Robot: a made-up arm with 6 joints. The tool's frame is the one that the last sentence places.
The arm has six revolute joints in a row. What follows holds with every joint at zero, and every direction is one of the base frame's.
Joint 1 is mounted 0.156 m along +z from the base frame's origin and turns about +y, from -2.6 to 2.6 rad.
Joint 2 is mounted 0.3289 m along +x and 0.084 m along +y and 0.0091 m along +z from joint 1 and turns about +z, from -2.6 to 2.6 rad.
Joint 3 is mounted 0.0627 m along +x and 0.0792 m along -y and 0.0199 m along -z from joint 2 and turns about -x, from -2.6 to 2.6 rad.
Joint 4 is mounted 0.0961 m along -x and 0.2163 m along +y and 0.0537 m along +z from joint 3 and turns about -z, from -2.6 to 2.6 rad.
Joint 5 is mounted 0.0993 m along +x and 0.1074 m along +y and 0.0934 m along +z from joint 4 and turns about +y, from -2.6 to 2.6 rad.
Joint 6 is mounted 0.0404 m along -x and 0.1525 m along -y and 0.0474 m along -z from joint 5 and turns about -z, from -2.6 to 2.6 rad.
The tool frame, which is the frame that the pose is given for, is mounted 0.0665 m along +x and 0.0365 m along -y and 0.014 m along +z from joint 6; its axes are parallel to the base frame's.
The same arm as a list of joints. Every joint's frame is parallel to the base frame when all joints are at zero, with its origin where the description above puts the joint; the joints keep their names.
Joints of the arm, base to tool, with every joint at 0 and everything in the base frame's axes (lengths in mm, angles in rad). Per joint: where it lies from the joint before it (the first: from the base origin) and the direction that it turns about. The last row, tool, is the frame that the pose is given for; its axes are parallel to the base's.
joint 1: axis 0 1 0 xyz 0 0 156
joint 2: axis 0 0 1 xyz 328.9 84 9.1
joint 3: axis -1 0 0 xyz 62.7 -79.2 -19.9
joint 4: axis 0 0 -1 xyz -96.1 216.3 53.7
joint 5: axis 0 1 0 xyz 99.3 107.4 93.4
joint 6: axis 0 0 -1 xyz -40.4 -152.5 -47.4
tool: xyz 66.5 -36.5 14
Joint limits (rad, base to tool): -2.6..2.6 -2.6..2.6 -2.6..2.6 -2.6..2.6 -2.6..2.6 -2.6..2.6

